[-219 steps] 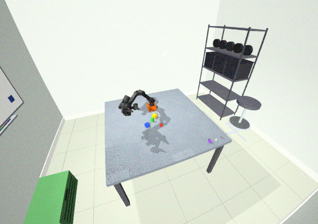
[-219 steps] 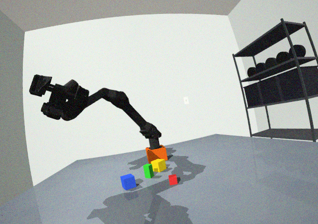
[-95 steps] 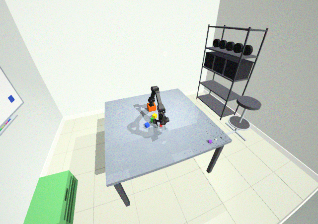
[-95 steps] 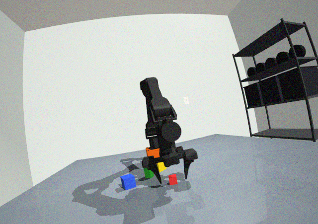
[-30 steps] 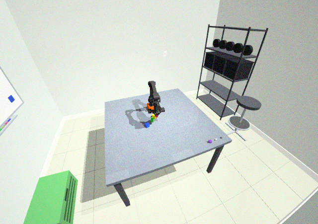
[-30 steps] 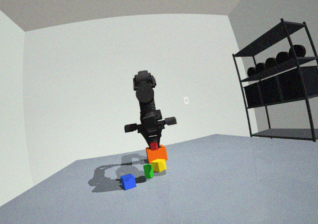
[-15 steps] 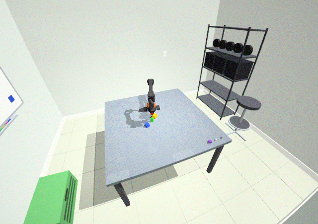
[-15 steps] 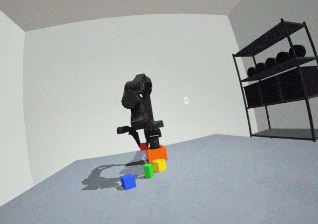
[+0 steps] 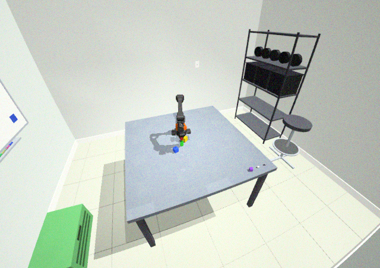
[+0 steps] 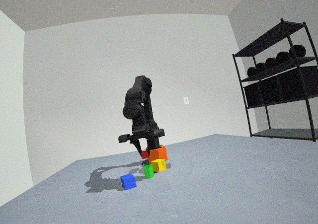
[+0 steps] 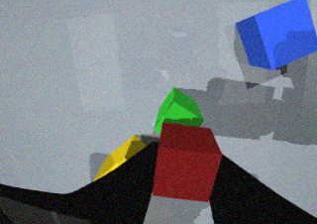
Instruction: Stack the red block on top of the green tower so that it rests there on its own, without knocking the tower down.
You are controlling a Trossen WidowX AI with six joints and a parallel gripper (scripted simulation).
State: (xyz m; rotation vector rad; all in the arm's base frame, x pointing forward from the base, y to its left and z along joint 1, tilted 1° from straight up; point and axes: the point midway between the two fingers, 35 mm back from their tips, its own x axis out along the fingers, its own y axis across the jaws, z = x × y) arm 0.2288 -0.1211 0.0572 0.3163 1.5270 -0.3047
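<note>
Right now my gripper tip is 70 mm to the right of the yellow block, 70 mm above it and 50 mm past it. From my gripper tip the other things lie so: blue block (90 mm to the right, 70 mm below, 40 mm ahead); then red block (10 mm above).
</note>
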